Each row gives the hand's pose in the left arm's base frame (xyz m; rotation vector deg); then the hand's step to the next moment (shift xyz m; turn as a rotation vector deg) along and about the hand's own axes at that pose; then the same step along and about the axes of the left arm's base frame.
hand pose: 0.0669 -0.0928 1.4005 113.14 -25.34 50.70
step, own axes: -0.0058 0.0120 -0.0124 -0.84 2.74 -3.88
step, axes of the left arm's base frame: -0.0163 0.0039 0.0070 -3.83 1.80 2.32
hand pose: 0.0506 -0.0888 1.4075 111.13 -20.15 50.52
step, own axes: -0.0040 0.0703 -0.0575 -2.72 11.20 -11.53
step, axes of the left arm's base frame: -0.0677 0.0123 0.0594 -13.27 3.74 8.70
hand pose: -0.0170 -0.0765 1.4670 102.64 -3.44 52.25
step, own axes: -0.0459 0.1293 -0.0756 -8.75 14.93 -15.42
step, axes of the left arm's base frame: -0.1318 -0.0096 0.0841 -21.33 3.12 8.52
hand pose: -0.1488 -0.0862 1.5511 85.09 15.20 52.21
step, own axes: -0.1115 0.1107 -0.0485 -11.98 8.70 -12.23
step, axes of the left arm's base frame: -0.1448 -0.0559 0.0543 -19.10 -0.33 2.00
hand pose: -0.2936 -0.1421 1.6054 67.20 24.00 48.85
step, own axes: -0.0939 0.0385 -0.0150 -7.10 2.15 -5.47
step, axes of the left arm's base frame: -0.0832 -0.0574 0.0174 -9.01 -1.71 -0.95
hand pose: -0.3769 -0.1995 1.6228 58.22 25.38 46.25
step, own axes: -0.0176 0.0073 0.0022 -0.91 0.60 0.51
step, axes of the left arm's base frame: -0.0126 -0.0127 0.0069 -0.47 -0.82 0.74
